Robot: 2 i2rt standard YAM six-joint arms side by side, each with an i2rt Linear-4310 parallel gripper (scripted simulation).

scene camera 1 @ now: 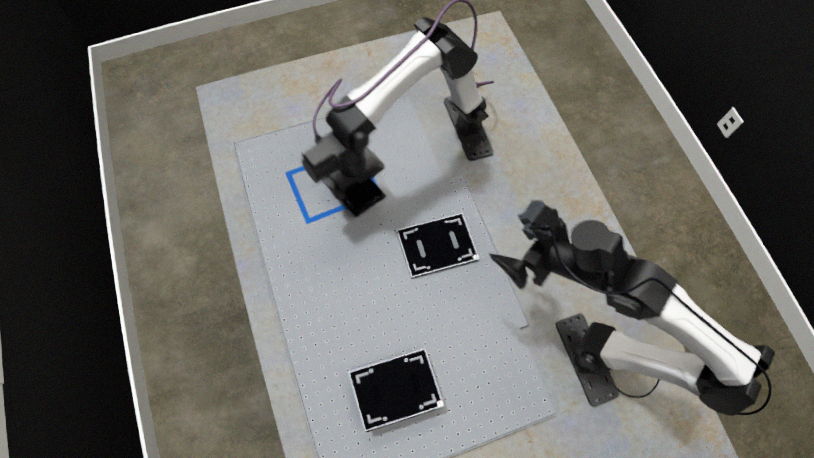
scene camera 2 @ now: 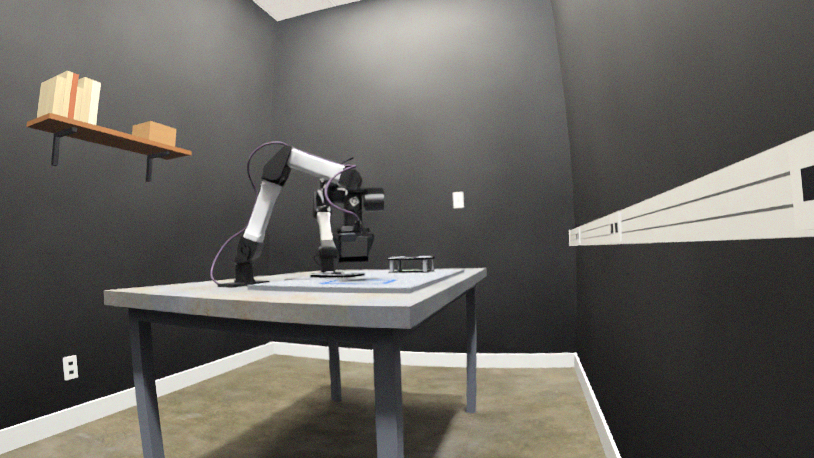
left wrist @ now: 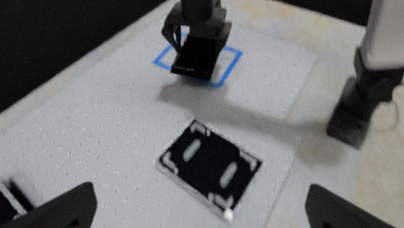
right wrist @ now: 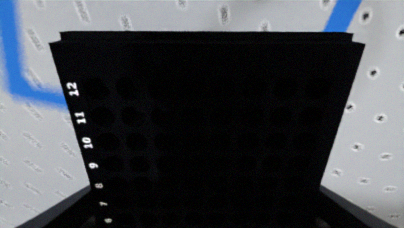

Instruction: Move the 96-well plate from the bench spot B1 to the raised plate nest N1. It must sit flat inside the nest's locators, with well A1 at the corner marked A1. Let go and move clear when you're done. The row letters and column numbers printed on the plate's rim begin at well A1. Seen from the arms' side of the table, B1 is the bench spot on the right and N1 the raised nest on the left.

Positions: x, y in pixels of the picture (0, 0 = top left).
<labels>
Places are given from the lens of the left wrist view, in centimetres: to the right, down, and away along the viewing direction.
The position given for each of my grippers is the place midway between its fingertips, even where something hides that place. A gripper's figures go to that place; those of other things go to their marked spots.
my left gripper (left wrist: 200, 193): 0, 4, 9
my right gripper (left wrist: 198, 55): -1, -13, 48
black 96-well plate (left wrist: 196, 57): -1, -12, 46
</labels>
